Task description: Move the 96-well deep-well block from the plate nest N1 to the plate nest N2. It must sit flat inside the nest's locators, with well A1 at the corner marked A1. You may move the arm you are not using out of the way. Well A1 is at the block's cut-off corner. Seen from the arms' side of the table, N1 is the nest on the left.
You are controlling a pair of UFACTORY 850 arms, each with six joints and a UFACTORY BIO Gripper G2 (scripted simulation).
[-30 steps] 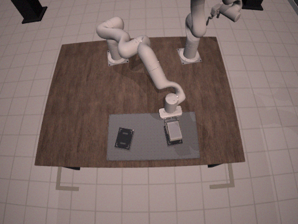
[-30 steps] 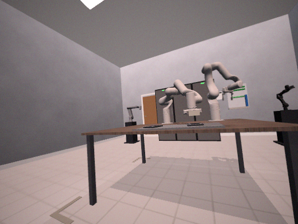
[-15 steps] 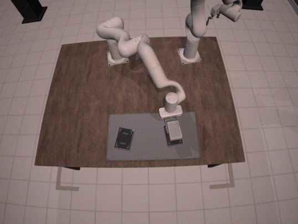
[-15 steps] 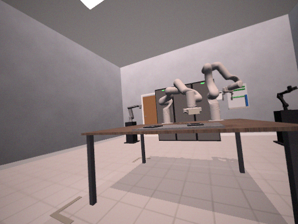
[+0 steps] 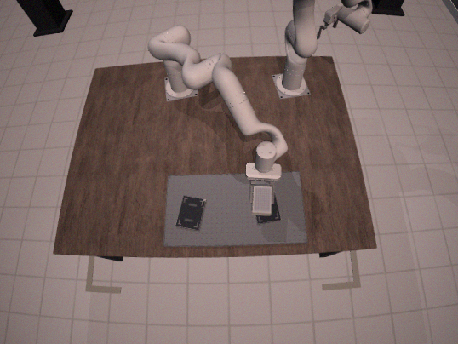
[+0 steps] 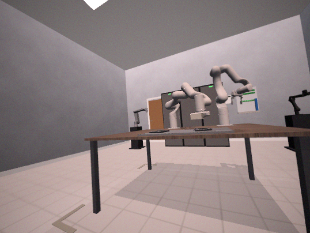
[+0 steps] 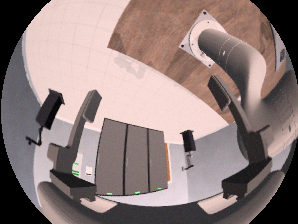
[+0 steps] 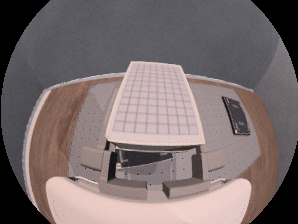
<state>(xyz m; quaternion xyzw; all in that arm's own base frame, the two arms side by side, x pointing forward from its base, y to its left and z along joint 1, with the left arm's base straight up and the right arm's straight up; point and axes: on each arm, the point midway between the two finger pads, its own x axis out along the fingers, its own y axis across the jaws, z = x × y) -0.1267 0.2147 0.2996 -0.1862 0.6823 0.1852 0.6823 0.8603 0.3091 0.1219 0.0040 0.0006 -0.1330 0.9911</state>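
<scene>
The grey mat is 1 cm ahead of my right hand, 13 cm to the right of it and 12 cm below it. Round my right hand: pale deep-well block 1 cm ahead.
</scene>
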